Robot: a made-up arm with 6 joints. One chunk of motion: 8 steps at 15 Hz.
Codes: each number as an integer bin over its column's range. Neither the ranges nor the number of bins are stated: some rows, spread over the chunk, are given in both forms.
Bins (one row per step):
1: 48 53 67 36 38 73
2: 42 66 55 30 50 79
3: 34 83 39 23 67 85
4: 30 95 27 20 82 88
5: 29 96 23 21 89 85
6: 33 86 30 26 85 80
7: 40 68 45 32 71 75
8: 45 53 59 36 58 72
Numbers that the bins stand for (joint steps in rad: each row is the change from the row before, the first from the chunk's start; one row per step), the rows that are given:
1: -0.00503 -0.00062 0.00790 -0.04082 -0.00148 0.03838
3: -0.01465 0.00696 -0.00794 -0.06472 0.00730 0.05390
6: -0.01533 0.00772 -0.01303 -0.05920 0.01276 0.04743
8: -0.00709 -0.00062 0.00337 -0.04082 0.00458 0.03709
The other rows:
2: -0.00915 0.00267 0.00111 -0.05185 0.00215 0.04614
4: -0.01739 0.00999 -0.01473 -0.07023 0.01185 0.05778
5: -0.01808 0.01024 -0.01699 -0.06839 0.01397 0.05390
7: -0.01053 0.00317 -0.00455 -0.04817 0.00852 0.04097

